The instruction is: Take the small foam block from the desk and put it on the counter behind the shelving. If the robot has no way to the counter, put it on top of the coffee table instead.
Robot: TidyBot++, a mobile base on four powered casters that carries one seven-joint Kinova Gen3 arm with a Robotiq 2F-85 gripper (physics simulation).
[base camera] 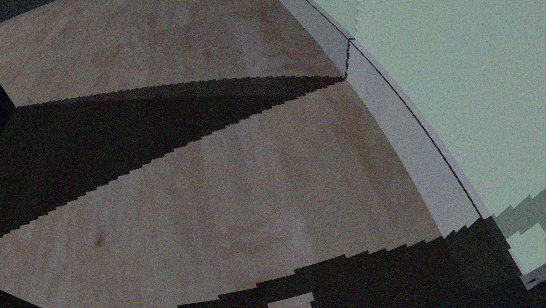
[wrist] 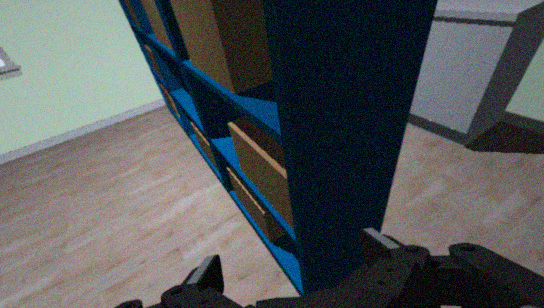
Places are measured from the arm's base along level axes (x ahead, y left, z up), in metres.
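Pixels of known places: gripper, fingertip midpoint: (wrist: 291,257).
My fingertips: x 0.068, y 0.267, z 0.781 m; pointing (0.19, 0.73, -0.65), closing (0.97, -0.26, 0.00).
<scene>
Behind a point stands the place of what it marks.
My gripper (wrist: 291,257) @(x 0.068, y 0.267, z 0.781 m) is open at the bottom of the wrist view, its two fingers wide apart with nothing between them. The tall blue shelving (wrist: 350,125) @(x 0.391, y 0.648, z 0.552 m) stands in front of it, its dark end panel facing me and its compartments opening to the left. A grey-white cabinet (wrist: 455,75) @(x 1.669, y 1.287, z 0.135 m), which looks like the counter, stands on the floor beyond the shelving at the upper right; a strip of its top shows. The small foam block, the desk and the coffee table do not show in either view.
Brown boxes (wrist: 202,45) @(x 0.116, y 1.127, z 0.716 m) and boards (wrist: 260,160) @(x 0.174, y 0.849, z 0.372 m) fill shelving compartments. Wood floor (wrist: 100,220) @(x -0.909, y 1.728, z -0.396 m) (base camera: 300,165) @(x 0.395, y -0.032, z -0.396 m) runs along both sides of the shelving. A pale green wall (wrist: 75,65) @(x -1.028, y 3.355, z 0.313 m) (base camera: 475,90) @(x 0.328, y -0.212, z -0.214 m) with a light baseboard (base camera: 395,135) @(x 0.419, y -0.179, z -0.373 m) stands at the left in the wrist view and at the right in the base view.
</scene>
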